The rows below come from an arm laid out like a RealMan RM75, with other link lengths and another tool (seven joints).
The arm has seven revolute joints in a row. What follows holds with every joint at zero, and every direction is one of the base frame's.
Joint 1 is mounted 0.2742 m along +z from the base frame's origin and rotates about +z.
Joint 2 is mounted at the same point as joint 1 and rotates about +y.
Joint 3 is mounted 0.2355 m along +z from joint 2 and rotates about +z.
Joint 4 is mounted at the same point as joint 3 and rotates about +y.
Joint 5 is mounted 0.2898 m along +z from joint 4 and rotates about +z.
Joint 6 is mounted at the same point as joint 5 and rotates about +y.
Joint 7 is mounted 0.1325 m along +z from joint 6 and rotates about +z.
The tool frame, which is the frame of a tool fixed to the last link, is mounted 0.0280 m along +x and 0.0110 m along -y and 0.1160 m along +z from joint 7; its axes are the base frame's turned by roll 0.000, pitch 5.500 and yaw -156.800 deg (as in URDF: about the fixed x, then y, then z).
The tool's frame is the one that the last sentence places.
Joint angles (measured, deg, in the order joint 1, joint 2, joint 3, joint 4, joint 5, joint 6, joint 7), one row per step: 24.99 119.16 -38.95 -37.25 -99.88 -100.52 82.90; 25.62 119.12 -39.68 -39.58 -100.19 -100.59 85.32; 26.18 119.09 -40.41 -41.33 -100.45 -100.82 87.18; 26.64 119.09 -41.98 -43.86 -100.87 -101.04 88.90; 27.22 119.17 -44.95 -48.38 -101.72 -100.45 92.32; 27.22 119.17 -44.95 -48.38 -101.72 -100.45 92.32; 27.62 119.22 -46.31 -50.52 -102.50 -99.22 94.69; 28.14 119.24 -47.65 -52.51 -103.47 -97.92 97.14; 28.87 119.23 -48.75 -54.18 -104.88 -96.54 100.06; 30.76 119.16 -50.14 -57.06 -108.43 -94.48 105.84; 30.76 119.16 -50.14 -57.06 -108.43 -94.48 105.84; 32.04 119.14 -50.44 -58.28 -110.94 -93.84 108.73; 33.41 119.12 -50.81 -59.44 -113.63 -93.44 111.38
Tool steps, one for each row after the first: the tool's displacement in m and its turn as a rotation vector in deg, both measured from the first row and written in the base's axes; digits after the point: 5 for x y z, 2 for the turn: -0.00757 0.00490 0.00513 -0.92 -0.98 0.66; -0.01473 0.00768 0.00818 -1.87 -1.73 1.40; -0.02339 0.00969 0.01016 -2.98 -3.42 2.95; -0.03652 0.01469 0.01192 -4.64 -6.73 4.58; -0.03652 0.01469 0.01192 -4.64 -6.73 4.58; -0.04131 0.02022 0.01205 -5.29 -8.63 4.20; -0.04620 0.02597 0.01174 -5.93 -10.58 3.70; -0.05013 0.03196 0.01083 -6.82 -12.54 2.59; -0.05766 0.04314 0.01066 -8.42 -16.40 0.30; -0.05766 0.04314 0.01066 -8.42 -16.40 0.30; -0.06066 0.04819 0.01068 -9.31 -18.65 -0.89; -0.06380 0.05251 0.01046 -10.16 -21.12 -1.79
